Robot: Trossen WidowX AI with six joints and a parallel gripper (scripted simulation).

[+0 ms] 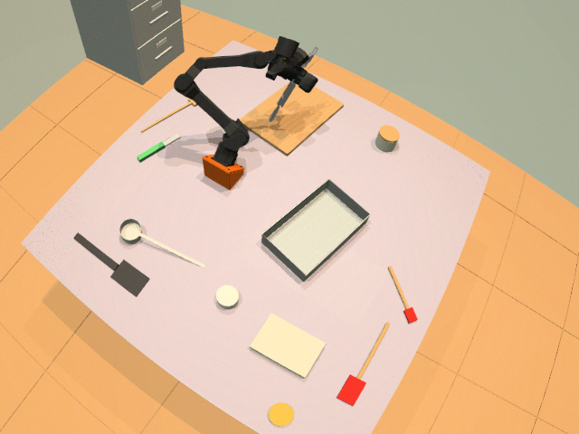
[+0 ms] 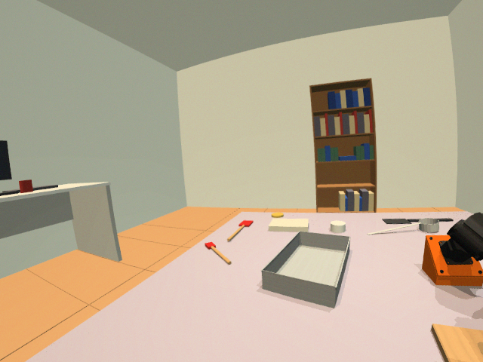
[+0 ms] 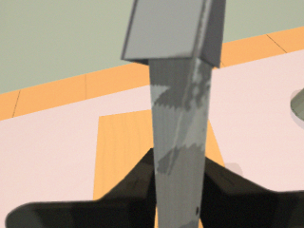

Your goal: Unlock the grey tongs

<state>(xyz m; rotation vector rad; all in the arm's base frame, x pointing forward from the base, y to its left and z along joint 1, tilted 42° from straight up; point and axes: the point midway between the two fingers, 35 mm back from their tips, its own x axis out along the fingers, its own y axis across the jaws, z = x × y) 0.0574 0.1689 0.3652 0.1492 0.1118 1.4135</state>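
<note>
Right now the wooden board is 200 mm below my gripper tip, 10 mm to the right of it and 10 mm behind it. Also, from my gripper tip: tongs arm (60 mm to the right, 30 mm below, 20 mm behind); green-handled tool (420 mm to the right, 330 mm behind, 200 mm below); roasting tin (420 mm to the right, 310 mm ahead, 180 mm below).
</note>
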